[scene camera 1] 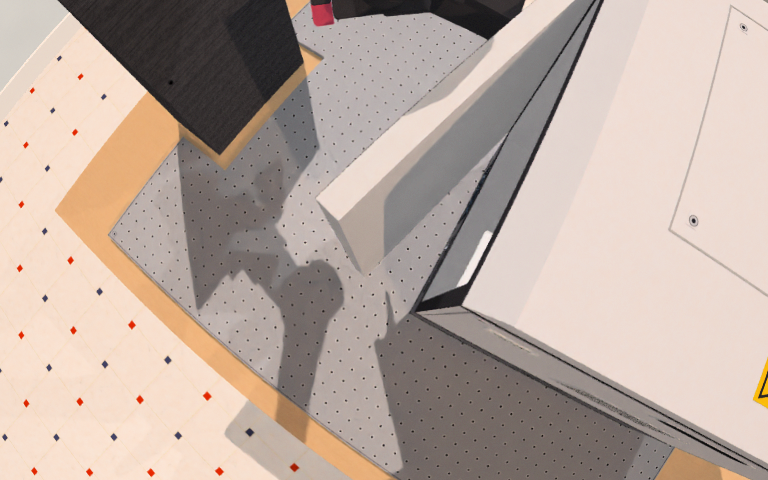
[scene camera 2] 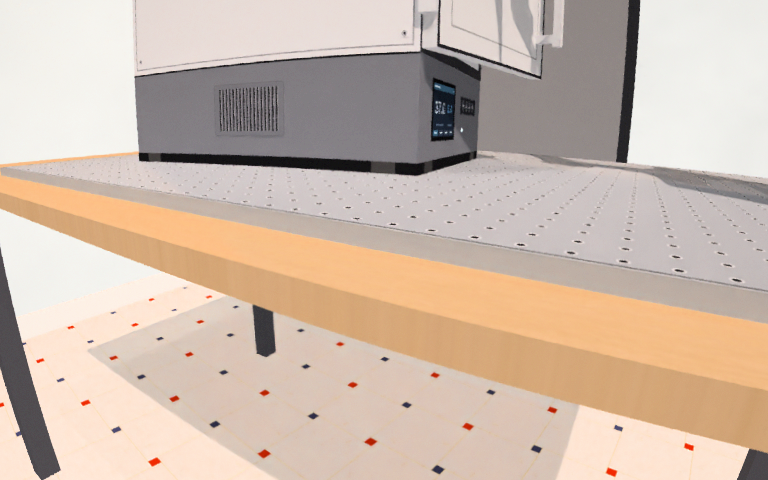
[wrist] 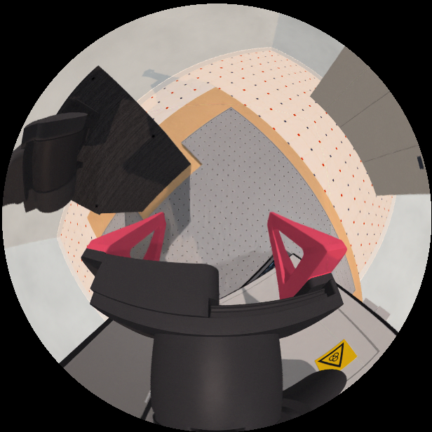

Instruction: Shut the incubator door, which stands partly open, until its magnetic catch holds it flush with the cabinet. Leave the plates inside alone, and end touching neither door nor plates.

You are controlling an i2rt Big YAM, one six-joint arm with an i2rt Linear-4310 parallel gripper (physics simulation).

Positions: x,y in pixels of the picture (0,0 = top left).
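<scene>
The lens distance of an incubator [scene camera 1: 620,271]: it is 26 cm from the lens.
</scene>
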